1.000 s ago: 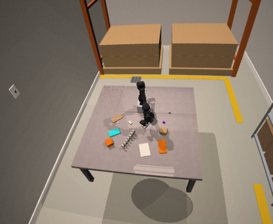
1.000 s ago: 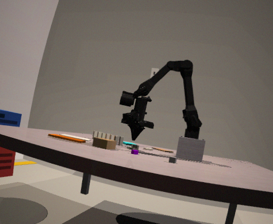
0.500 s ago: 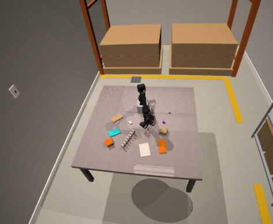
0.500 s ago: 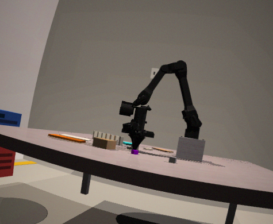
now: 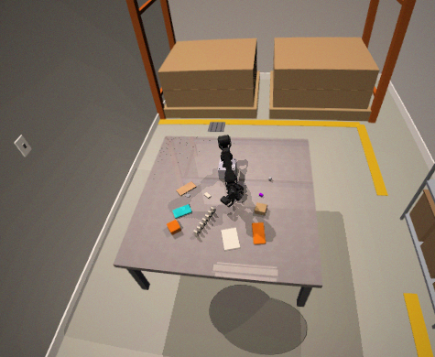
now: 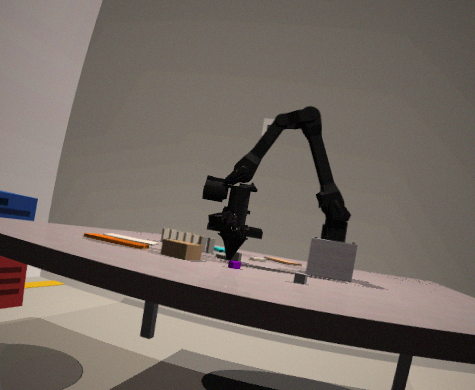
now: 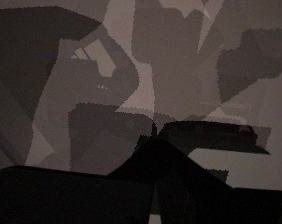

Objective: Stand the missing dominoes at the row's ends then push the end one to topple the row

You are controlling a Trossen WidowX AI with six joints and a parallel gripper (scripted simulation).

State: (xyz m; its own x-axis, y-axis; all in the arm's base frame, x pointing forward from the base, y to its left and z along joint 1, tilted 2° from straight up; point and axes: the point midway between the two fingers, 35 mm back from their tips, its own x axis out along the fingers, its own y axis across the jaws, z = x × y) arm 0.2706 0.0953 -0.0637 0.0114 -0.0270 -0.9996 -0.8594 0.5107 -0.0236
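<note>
My gripper tip is now 210 mm to the right of the brown box, 40 mm short of it and 20 mm below it. Round my gripper tip: orange slab: 230 mm ahead, 220 mm to the left; small purple piece: 190 mm to the left, 90 mm behind, 10 mm above; cream sheet: 300 mm ahead, 50 mm to the left.
</note>
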